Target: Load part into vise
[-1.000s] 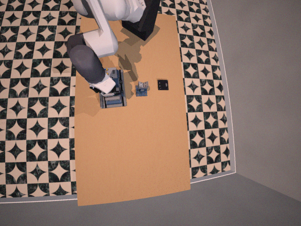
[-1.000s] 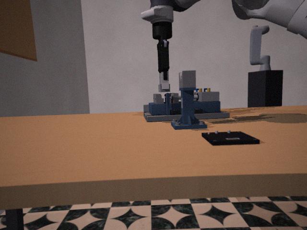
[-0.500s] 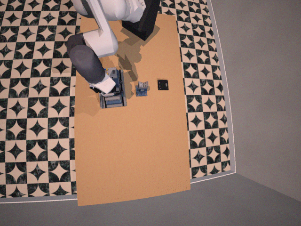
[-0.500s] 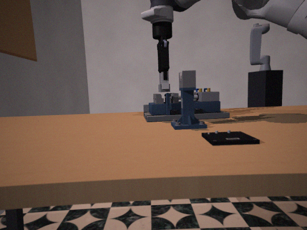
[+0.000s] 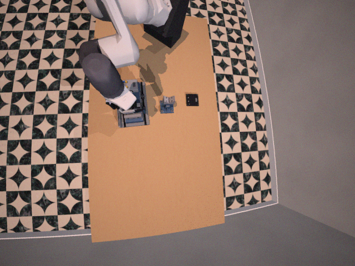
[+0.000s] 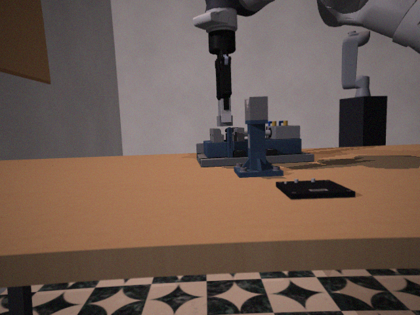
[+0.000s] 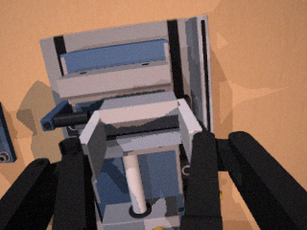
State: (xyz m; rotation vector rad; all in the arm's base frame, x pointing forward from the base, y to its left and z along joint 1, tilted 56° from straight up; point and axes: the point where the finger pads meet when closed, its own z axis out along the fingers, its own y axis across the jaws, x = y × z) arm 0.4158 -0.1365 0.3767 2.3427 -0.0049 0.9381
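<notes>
Right now the fixed jaw is 60 mm below my hand, 40 mm ahead of it and 10 mm to the left of it. Round my hand: work stop: 60 mm to the left, 50 mm below, 20 mm ahead; then part: 20 mm below; then air cylinder rod: 80 mm behind, 60 mm below, 40 mm to the left.
</notes>
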